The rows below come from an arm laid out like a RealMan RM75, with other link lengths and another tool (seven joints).
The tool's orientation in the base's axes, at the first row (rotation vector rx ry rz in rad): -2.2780 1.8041 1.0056
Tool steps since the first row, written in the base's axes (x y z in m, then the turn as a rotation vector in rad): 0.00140 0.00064 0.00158 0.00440 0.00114 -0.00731; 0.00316 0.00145 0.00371 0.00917 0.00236 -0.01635; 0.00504 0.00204 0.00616 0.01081 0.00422 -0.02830; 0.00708 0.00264 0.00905 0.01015 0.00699 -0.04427; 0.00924 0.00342 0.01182 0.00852 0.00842 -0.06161; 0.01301 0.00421 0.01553 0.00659 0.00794 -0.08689; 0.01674 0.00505 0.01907 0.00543 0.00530 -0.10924; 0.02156 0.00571 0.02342 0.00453 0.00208 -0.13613; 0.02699 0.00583 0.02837 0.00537 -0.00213 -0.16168
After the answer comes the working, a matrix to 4 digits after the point.
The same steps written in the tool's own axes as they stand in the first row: -0.00123 -0.00092 -0.00158 0.00329 -0.00671 0.00427; -0.00286 -0.00202 -0.00369 0.00746 -0.01435 0.00976; -0.00445 -0.00306 -0.00619 0.01230 -0.02038 0.01921; -0.00627 -0.00410 -0.00910 0.01824 -0.02599 0.03322; -0.00817 -0.00534 -0.01190 0.02594 -0.03077 0.04816; -0.01040 -0.00770 -0.01614 0.03938 -0.03735 0.06864; -0.01260 -0.01010 -0.02022 0.05319 -0.04296 0.08553; -0.01496 -0.01314 -0.02549 0.06989 -0.05014 0.10563; -0.01711 -0.01636 -0.03173 0.08690 -0.05812 0.12347
The tool's axes in the first row as the columns of a matrix, in the base's axes (rounded; the answer above uses it unrounded):
0.0986 -0.8901 -0.4449
-0.8466 -0.3101 0.4327
-0.5231 0.3340 -0.7841

